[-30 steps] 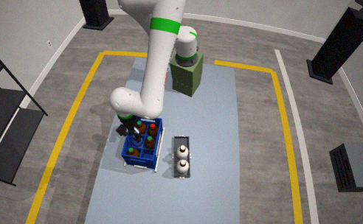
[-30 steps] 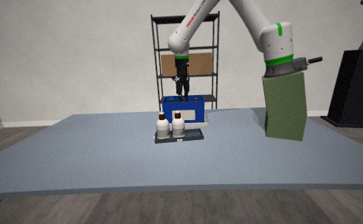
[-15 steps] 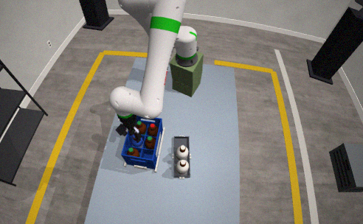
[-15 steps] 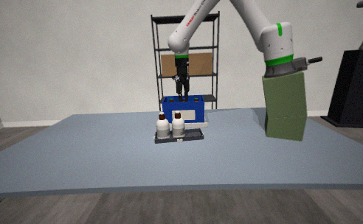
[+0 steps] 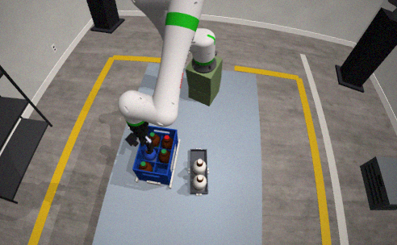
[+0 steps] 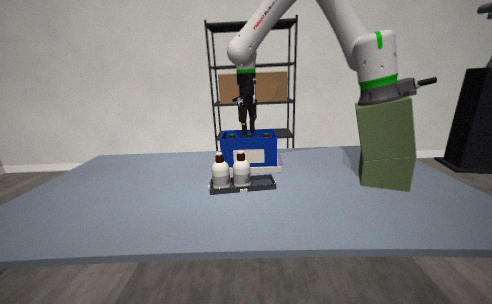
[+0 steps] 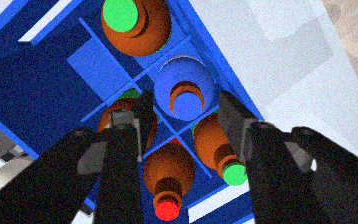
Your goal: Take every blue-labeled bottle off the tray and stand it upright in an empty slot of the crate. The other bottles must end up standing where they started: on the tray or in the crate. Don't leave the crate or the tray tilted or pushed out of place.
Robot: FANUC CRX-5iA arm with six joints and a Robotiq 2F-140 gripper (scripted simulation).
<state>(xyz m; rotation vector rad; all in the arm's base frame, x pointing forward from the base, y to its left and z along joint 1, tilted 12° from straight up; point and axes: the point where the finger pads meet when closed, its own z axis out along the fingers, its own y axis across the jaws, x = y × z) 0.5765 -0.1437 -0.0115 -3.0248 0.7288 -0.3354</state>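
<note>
The blue-labeled bottle lies 11 cm below my hand. From my hand the other things lie so: blue crate (11 cm below, 4 cm to the left, 1 cm behind).
</note>
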